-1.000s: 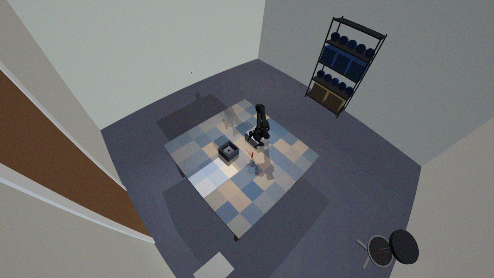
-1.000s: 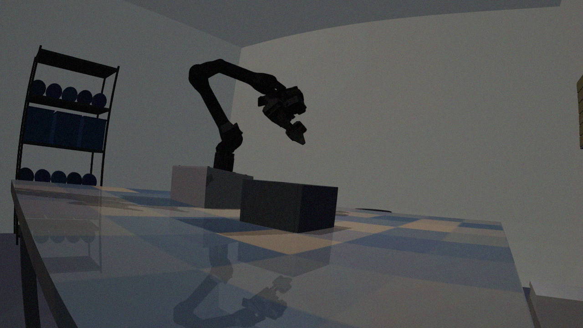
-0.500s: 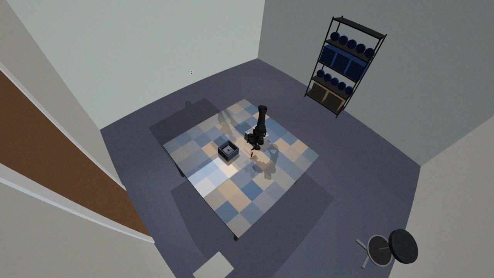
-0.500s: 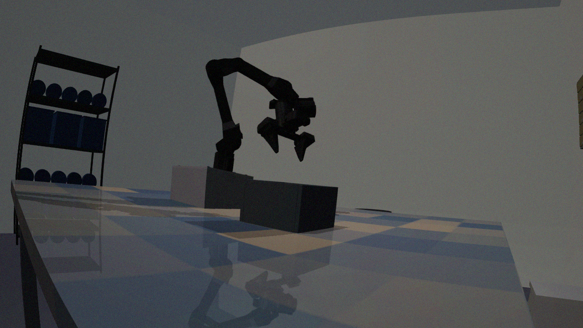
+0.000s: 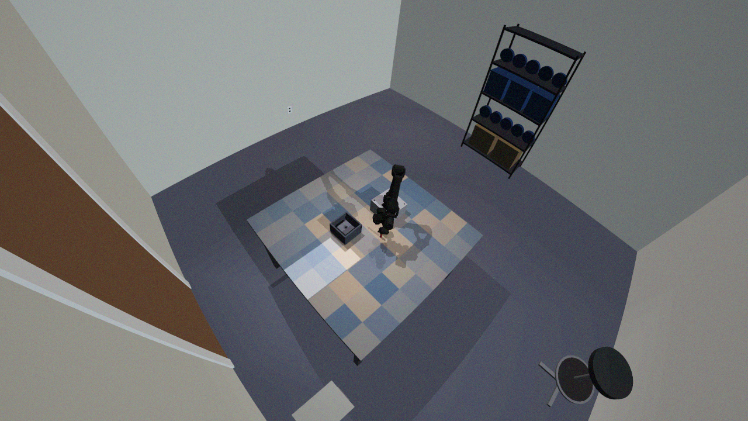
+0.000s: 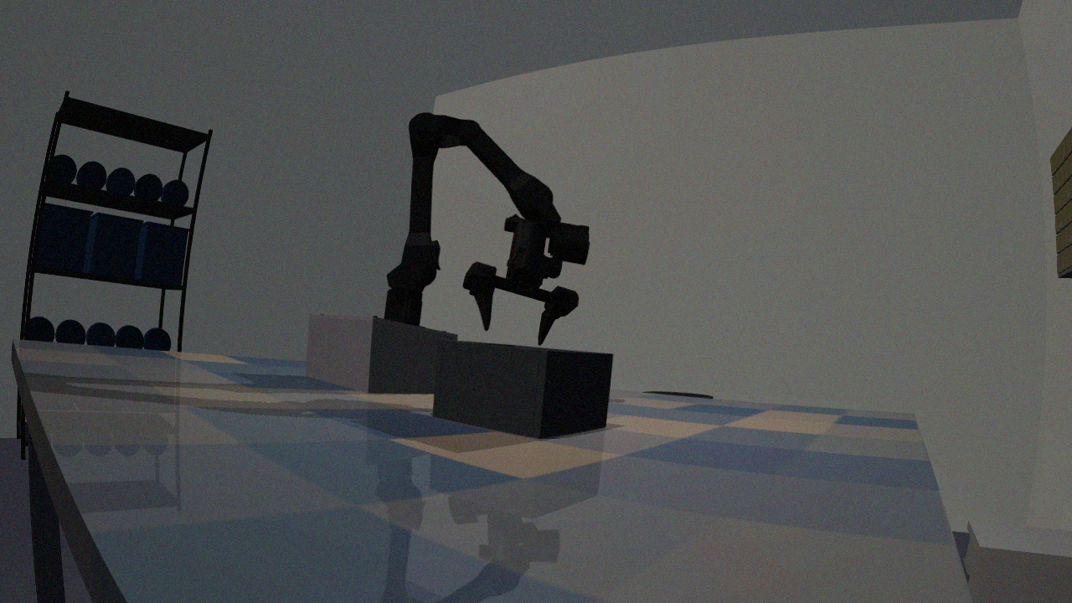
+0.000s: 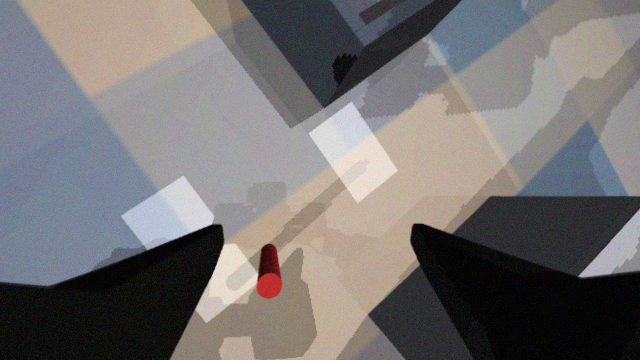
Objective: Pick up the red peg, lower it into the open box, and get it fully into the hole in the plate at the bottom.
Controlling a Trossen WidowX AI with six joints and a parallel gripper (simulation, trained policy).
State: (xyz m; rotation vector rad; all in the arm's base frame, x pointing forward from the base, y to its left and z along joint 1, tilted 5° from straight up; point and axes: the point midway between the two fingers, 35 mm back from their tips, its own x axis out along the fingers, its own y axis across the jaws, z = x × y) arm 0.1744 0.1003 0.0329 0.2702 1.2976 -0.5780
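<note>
Now: gripper tip 7 cm above the red peg, 4 cm to the right of it and 2 cm past it. The rest, counted from my gripper tip: plate 16 cm ahead, 15 cm to the right, 6 cm below; dark box 16 cm ahead, 15 cm to the right, 8 cm below.
</note>
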